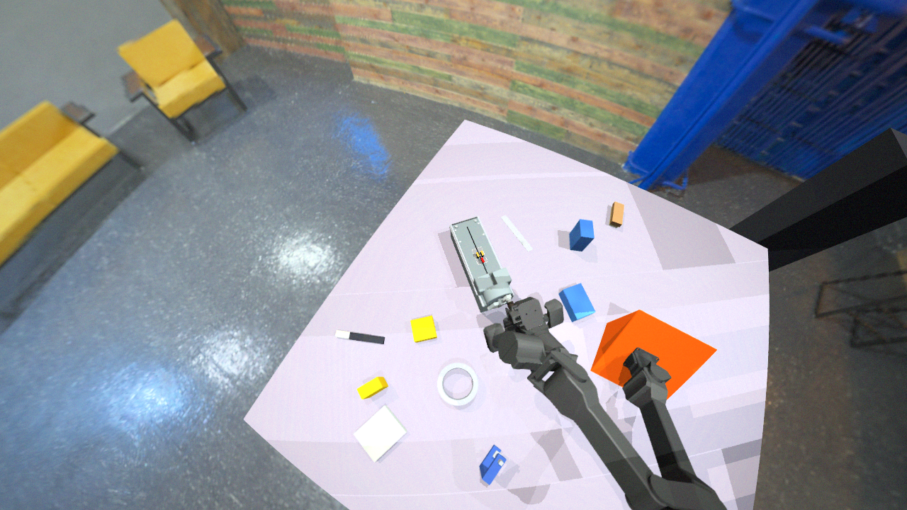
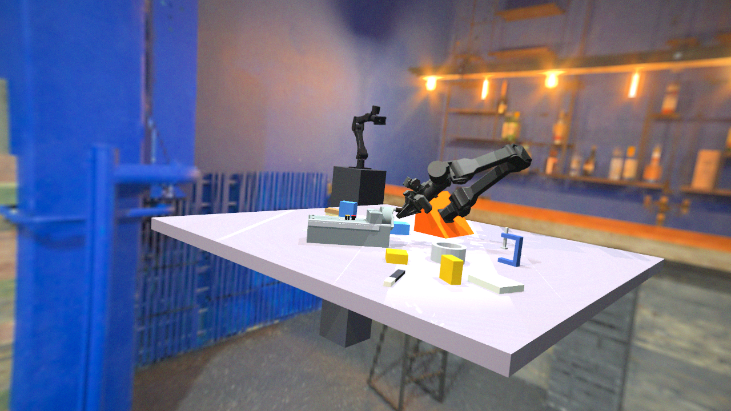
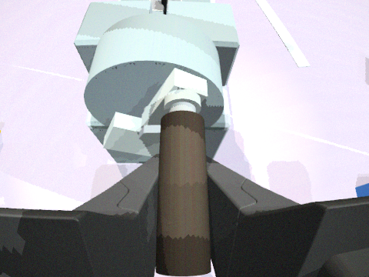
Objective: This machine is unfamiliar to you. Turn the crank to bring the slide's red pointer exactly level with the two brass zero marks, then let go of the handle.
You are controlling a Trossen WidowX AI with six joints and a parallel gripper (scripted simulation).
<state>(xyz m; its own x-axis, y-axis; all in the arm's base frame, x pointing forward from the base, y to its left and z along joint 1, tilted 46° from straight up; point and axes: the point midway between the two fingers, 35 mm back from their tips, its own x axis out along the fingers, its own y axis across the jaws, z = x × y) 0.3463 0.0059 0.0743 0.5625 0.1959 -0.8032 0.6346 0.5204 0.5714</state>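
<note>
The red pointer is 120 mm ahead of my gripper tip, 90 mm to the right of it and 10 mm below it. The rest, counted from my gripper tip: brown crank handle 20 mm above, 10 mm to the left, 10 mm behind; then metal strip 260 mm to the right, 90 mm below, 80 mm ahead; then blue clamp 340 mm to the left, 130 mm behind, 40 mm below.
</note>
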